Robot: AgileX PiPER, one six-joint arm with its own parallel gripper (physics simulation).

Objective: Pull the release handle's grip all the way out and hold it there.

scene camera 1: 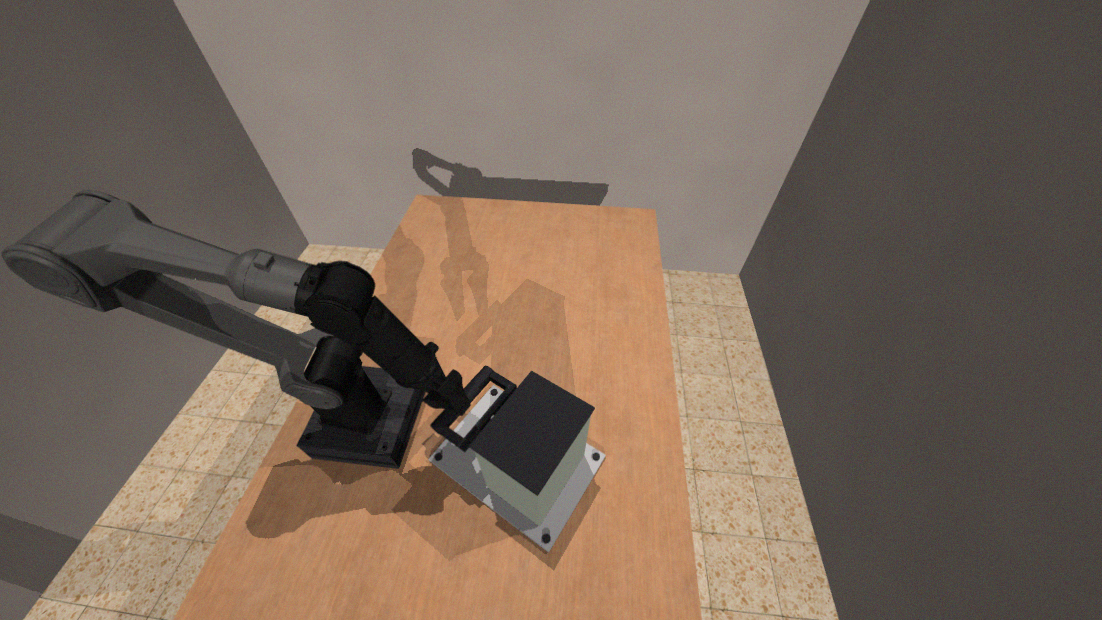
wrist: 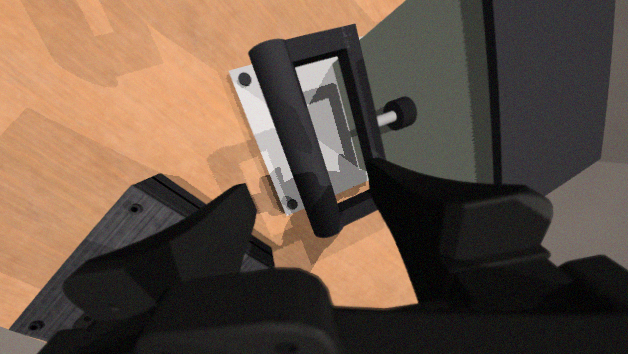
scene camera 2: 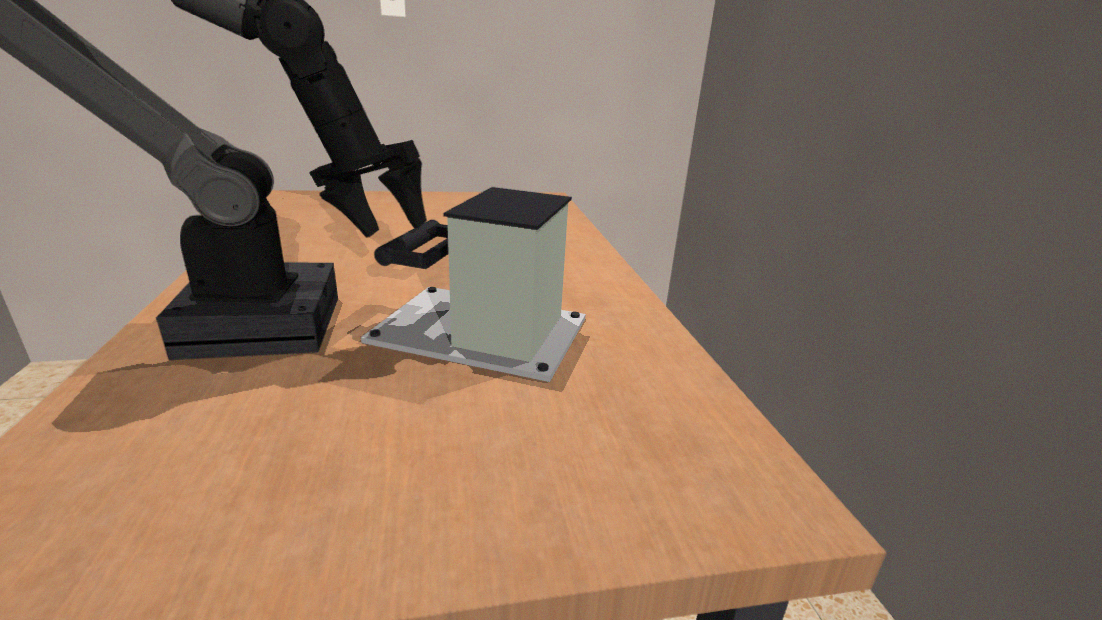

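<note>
The release handle is a black rectangular frame on the side of a pale green block (scene camera 1: 566,462) (scene camera 2: 500,285) (wrist: 425,150) with a dark top. Its grip (scene camera 1: 476,382) (scene camera 2: 404,242) (wrist: 295,135) is a thick round bar along the frame's outer side. A short white shaft with a black knob (wrist: 401,113) shows behind the frame in the wrist view. My gripper (scene camera 1: 456,400) (scene camera 2: 396,229) (wrist: 308,186) is open and empty. Its fingertips are close above the grip, towards one end of it, one on each side in the wrist view. Any contact cannot be told.
The block stands on a light grey plate (scene camera 1: 594,467) (scene camera 2: 400,323) (wrist: 247,100) with black bolts, on the wooden table (scene camera 1: 616,308) (scene camera 2: 462,478) (wrist: 150,100). The arm's dark base (scene camera 1: 350,447) (scene camera 2: 238,335) (wrist: 115,235) stands near the plate, on the handle's side. Walls rise beyond the table.
</note>
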